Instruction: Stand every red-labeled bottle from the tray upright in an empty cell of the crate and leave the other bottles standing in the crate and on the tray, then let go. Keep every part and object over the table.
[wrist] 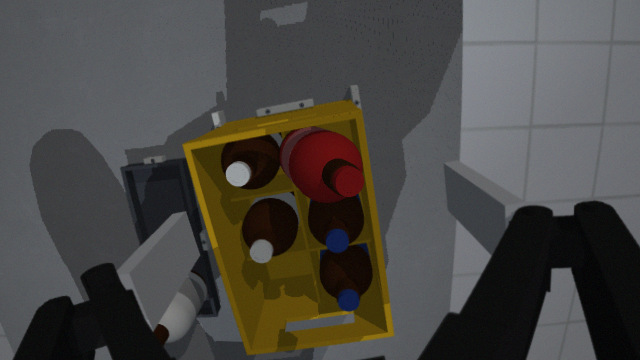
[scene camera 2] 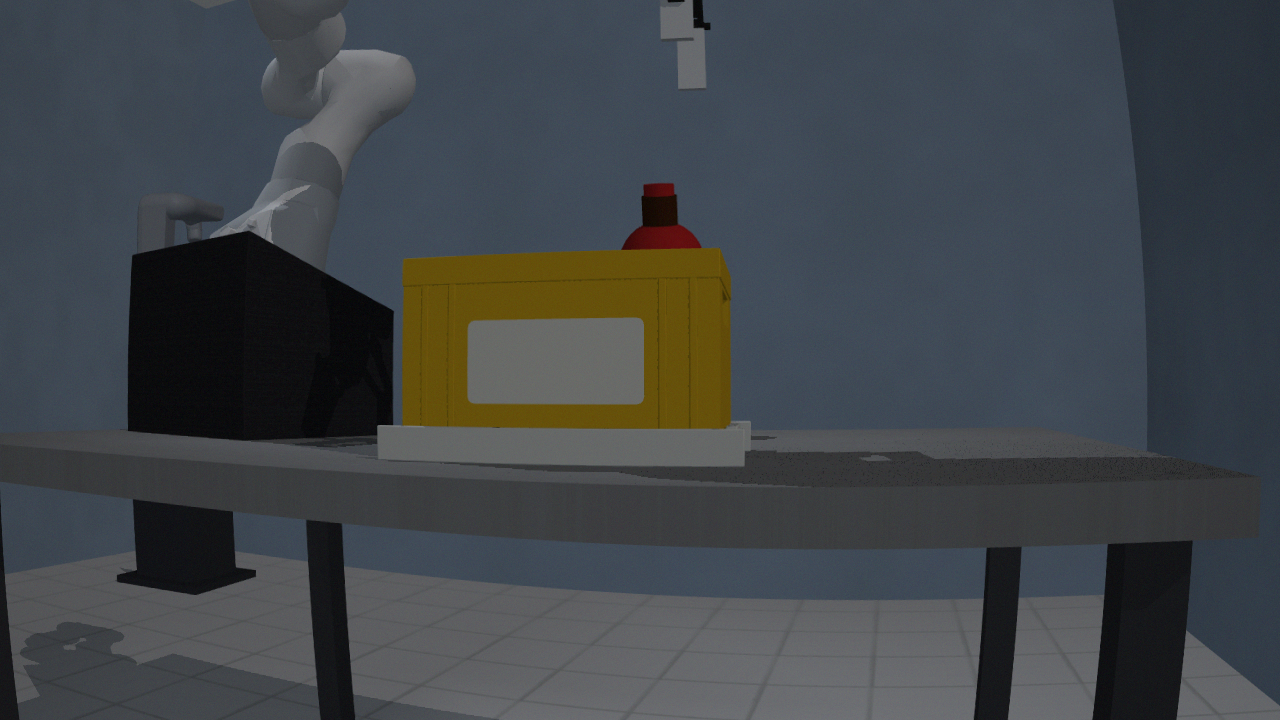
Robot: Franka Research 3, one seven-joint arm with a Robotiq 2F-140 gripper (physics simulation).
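Observation:
A red-labeled bottle (scene camera 2: 660, 238) (wrist: 320, 162) with a red cap stands upright in a far corner cell of the yellow crate (scene camera 2: 554, 300) (wrist: 376, 225). Two white-capped brown bottles (wrist: 250, 160) (wrist: 272, 225) and two blue-capped brown bottles (wrist: 335, 212) (wrist: 346, 272) stand in other cells. One near-left cell holds no bottle. The dark tray (wrist: 131, 192) beside the crate holds a white-labeled bottle (wrist: 181, 314), partly behind a finger. No red-labeled bottle shows in the visible part of the tray. My gripper (scene camera 2: 691, 67) (wrist: 317, 211) is open and empty, high above the crate.
White rails (scene camera 2: 554, 445) (wrist: 285, 107) stand along the crate's base. The grey table (scene camera 2: 895, 514) (wrist: 100, 60) has an edge on the right in the wrist view, with tiled floor beyond. The black robot stand (scene camera 2: 192, 340) is at the left in the scene view.

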